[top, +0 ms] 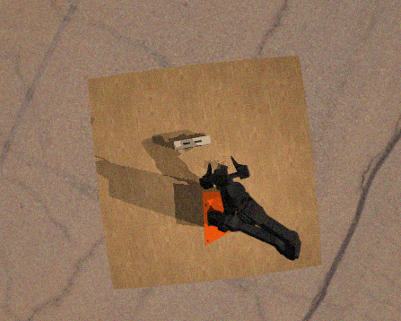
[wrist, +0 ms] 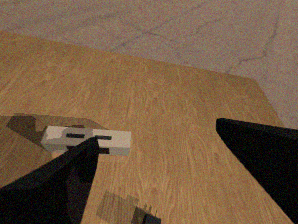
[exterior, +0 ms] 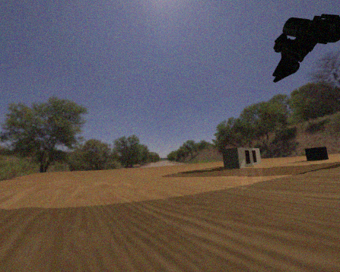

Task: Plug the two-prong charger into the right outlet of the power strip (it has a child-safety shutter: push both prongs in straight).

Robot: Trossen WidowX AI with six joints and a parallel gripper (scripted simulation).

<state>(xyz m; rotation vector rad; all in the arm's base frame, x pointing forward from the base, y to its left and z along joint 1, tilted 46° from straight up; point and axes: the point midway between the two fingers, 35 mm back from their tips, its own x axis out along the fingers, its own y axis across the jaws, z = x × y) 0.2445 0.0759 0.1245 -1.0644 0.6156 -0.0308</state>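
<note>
Now: the two-prong charger 280 mm below my gripper tip, 60 mm to the right of it and 40 mm behind it.
</note>
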